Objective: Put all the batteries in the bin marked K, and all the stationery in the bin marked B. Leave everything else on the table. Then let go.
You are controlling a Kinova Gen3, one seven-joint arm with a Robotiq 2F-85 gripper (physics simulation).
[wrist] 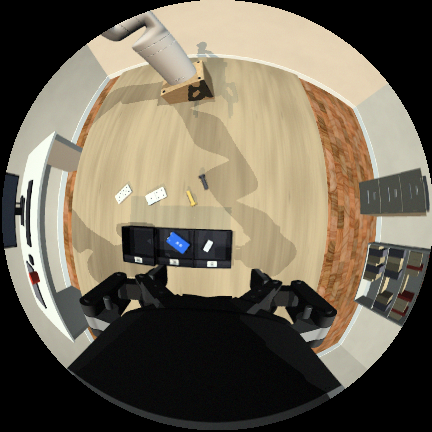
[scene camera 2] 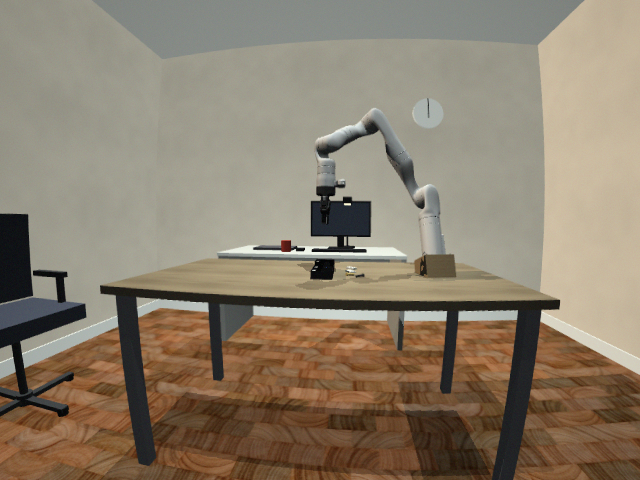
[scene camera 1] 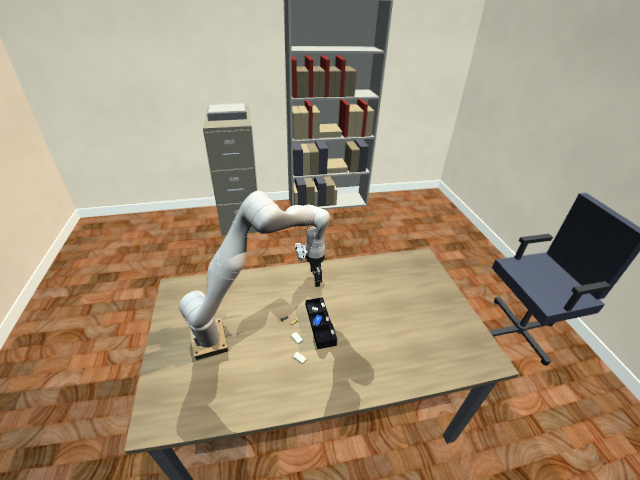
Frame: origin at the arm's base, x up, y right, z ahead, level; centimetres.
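Seen in the pictures: gripper, fingertip midpoint: (wrist: 208,276) (scene camera 2: 325,224) (scene camera 1: 315,278); arm's base, link origin: (wrist: 181,75) (scene camera 2: 433,257) (scene camera 1: 208,336).
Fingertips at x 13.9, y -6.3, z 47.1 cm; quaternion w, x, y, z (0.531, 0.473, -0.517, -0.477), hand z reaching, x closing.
Observation:
Pixels of each thing's middle, then the offset from my fingertips to it. Level surfaces: height alone.
- blue block-like object, body centre: (wrist: 177,241) (scene camera 1: 317,321) dx -19.4, dy +7.1, dz -0.8 cm
- small white object, body centre: (wrist: 207,245) (scene camera 1: 315,309) dx -19.6, dy +0.4, dz +0.3 cm
- yellow bolt-like piece, body centre: (wrist: 190,197) (scene camera 1: 294,321) dx -20.5, dy +3.7, dz -10.6 cm
- dark bolt, body centre: (wrist: 203,181) (scene camera 1: 284,318) dx -20.5, dy +0.5, dz -14.1 cm
- table, surface height: dx -21.0 cm
A black tray of three bins (scene camera 1: 325,341) (scene camera 2: 321,275) (wrist: 227,262) stands on the table; its label letters are too small to read. A blue block-like object (scene camera 1: 317,320) (wrist: 178,243) lies in the middle bin. A small white object (scene camera 1: 314,308) (wrist: 208,245) lies in the right bin in the wrist view. A yellow bolt-like piece (scene camera 1: 294,321) (wrist: 191,197), a dark bolt (scene camera 1: 283,318) (wrist: 203,181) and two white dominoes, one (scene camera 1: 296,337) (wrist: 156,196) nearer the tray, the other (scene camera 1: 299,357) (wrist: 123,193) farther left in the wrist view, lie beside it. My gripper (scene camera 1: 317,284) (scene camera 2: 324,222) (wrist: 208,276) is open and empty, high above the tray's level.
The arm's wooden base block (scene camera 1: 221,347) (scene camera 2: 439,265) (wrist: 187,93) stands on the table (scene camera 1: 413,330). A white desk (scene camera 2: 237,252) with a monitor (scene camera 2: 356,219) and a red mug (scene camera 2: 285,245) stands apart. An office chair (scene camera 1: 547,284) stands beside the table.

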